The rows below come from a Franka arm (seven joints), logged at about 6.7 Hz.
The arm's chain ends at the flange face. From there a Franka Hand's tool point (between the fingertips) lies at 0.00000 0.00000 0.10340 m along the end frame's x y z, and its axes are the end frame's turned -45 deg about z.
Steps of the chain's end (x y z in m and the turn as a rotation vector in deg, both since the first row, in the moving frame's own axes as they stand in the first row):
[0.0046 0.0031 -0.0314 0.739 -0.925 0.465]
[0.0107 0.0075 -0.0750 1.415 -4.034 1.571]
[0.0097 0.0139 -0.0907 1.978 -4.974 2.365]
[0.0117 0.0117 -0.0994 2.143 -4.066 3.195]
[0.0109 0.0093 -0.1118 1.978 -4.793 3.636]
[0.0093 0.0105 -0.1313 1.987 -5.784 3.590]
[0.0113 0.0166 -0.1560 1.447 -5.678 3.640]
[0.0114 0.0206 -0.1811 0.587 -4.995 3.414]
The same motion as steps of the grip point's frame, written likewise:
[0.0008 0.0033 -0.0314 1.177 -0.132 0.465]
[-0.0010 0.0059 -0.0753 3.853 -1.852 1.571]
[-0.0066 0.0078 -0.0912 4.916 -2.118 2.365]
[-0.0022 0.0086 -0.0997 4.390 -1.360 3.195]
[-0.0022 0.0055 -0.1122 4.788 -1.991 3.636]
[-0.0054 0.0040 -0.1319 5.495 -2.685 3.590]
[-0.0088 0.0105 -0.1565 5.038 -2.992 3.640]
[-0.0119 0.0154 -0.1815 3.947 -3.117 3.414]

